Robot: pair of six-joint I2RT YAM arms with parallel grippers.
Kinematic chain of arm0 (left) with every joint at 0, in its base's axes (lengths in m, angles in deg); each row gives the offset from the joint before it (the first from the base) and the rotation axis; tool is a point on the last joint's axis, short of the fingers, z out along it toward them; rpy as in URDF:
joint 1: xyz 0 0 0.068 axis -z
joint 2: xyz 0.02 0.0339 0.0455 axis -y
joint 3: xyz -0.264 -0.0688 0 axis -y
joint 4: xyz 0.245 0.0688 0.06 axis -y
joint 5: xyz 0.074 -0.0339 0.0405 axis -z
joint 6: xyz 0.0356 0 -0.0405 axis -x
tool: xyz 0 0 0 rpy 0 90 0
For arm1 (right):
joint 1: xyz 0 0 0.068 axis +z
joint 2: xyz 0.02 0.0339 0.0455 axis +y
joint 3: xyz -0.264 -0.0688 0 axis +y
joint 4: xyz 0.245 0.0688 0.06 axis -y
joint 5: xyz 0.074 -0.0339 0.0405 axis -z
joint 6: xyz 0.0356 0 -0.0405 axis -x
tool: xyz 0 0 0 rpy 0 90 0
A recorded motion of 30 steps. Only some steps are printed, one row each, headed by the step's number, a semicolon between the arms.
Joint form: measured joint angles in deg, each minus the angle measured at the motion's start. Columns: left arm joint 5, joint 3, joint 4, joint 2, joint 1, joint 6; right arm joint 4, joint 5, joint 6, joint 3, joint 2, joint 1.
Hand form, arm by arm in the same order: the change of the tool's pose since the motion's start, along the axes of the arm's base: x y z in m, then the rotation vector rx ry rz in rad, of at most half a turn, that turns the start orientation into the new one. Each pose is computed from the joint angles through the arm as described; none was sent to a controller.
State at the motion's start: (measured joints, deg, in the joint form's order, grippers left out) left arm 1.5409 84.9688 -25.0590 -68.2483 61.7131 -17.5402; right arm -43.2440 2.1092 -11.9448 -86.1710 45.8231 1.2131
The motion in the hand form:
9: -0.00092 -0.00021 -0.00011 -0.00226 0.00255 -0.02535; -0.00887 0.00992 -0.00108 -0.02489 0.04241 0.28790
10: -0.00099 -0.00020 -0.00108 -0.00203 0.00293 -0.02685; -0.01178 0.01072 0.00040 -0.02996 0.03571 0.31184
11: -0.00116 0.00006 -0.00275 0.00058 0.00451 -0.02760; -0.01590 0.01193 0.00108 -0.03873 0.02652 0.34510
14: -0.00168 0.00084 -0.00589 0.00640 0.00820 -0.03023; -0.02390 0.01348 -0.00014 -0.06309 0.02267 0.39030
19: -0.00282 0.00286 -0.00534 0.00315 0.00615 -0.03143; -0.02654 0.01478 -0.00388 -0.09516 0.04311 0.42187
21: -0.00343 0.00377 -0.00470 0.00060 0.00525 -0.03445; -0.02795 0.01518 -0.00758 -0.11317 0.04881 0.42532
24: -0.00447 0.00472 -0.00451 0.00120 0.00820 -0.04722; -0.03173 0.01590 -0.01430 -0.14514 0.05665 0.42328
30: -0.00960 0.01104 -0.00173 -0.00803 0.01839 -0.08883; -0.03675 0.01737 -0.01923 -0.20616 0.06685 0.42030
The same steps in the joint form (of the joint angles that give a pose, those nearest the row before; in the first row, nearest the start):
9: 1.46 -0.09 0.07 0.07 0.00 -0.02; -4.59 -16.31 2.60 -1.66 -0.18 0.04
10: 1.55 -0.39 0.24 0.17 0.00 -0.02; -4.87 -17.60 2.95 -2.08 -0.35 0.10
11: 1.59 -0.85 0.33 0.37 0.00 -0.02; -5.09 -19.24 3.52 -2.21 -0.83 0.35
14: 1.75 -1.70 0.37 0.79 0.00 -0.02; -6.29 -21.26 5.09 -2.21 -1.90 0.82
19: 1.81 -1.90 0.35 1.22 0.00 -0.04; -8.17 -22.08 7.28 -2.08 -2.25 1.59
21: 1.99 -1.90 0.33 1.40 0.00 -0.04; -8.48 -21.43 8.33 -1.20 -2.91 2.32
24: 2.73 -1.90 0.02 1.60 0.00 -0.02; -8.96 -18.88 9.94 0.44 -4.33 4.57
30: 5.20 -1.90 -0.98 2.82 0.00 0.39; -10.32 -12.92 12.68 1.16 -5.40 10.01

